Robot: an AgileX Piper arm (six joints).
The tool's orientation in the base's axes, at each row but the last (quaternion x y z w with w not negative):
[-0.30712, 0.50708, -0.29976, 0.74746]
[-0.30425, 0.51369, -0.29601, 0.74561]
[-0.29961, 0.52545, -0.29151, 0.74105]
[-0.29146, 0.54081, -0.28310, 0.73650]
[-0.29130, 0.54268, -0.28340, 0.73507]
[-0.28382, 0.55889, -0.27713, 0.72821]
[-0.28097, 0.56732, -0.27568, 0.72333]
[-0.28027, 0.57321, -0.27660, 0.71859]
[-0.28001, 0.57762, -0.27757, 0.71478]
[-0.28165, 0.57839, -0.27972, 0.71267]
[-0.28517, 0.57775, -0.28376, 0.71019]
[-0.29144, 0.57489, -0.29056, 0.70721]
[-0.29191, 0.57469, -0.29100, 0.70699]
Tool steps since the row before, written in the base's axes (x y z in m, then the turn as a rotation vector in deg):
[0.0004, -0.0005, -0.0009, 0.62, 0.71, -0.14]
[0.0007, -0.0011, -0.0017, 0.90, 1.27, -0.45]
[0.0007, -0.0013, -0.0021, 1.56, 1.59, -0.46]
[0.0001, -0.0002, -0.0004, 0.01, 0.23, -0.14]
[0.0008, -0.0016, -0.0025, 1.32, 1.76, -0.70]
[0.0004, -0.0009, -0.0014, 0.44, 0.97, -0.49]
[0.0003, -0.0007, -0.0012, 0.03, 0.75, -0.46]
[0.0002, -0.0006, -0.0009, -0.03, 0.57, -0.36]
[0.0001, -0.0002, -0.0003, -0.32, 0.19, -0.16]
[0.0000, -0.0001, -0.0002, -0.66, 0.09, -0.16]
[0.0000, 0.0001, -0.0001, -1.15, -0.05, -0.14]
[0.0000, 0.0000, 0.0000, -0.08, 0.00, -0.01]
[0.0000, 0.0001, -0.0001, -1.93, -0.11, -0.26]
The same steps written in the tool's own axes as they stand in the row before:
[0.0010, 0.0004, 0.0000, -0.27, 0.64, 0.65]
[0.0020, 0.0007, 0.0000, -0.43, 1.27, 0.91]
[0.0024, 0.0008, -0.0001, -0.48, 1.56, 1.58]
[0.0004, 0.0002, 0.0000, -0.08, 0.26, 0.00]
[0.0030, 0.0008, 0.0000, -0.52, 1.83, 1.31]
[0.0017, 0.0004, 0.0000, -0.28, 1.06, 0.42]
[0.0014, 0.0004, 0.0000, -0.23, 0.85, 0.01]
[0.0011, 0.0002, 0.0000, -0.17, 0.65, -0.05]
[0.0004, 0.0001, 0.0000, -0.09, 0.22, -0.33]
[0.0002, 0.0001, 0.0000, -0.07, 0.13, -0.67]
[0.0000, 0.0001, 0.0000, -0.07, -0.02, -1.16]
[0.0000, 0.0000, 0.0000, -0.01, 0.00, -0.08]
[0.0000, 0.0001, 0.0000, -0.08, -0.02, -1.95]

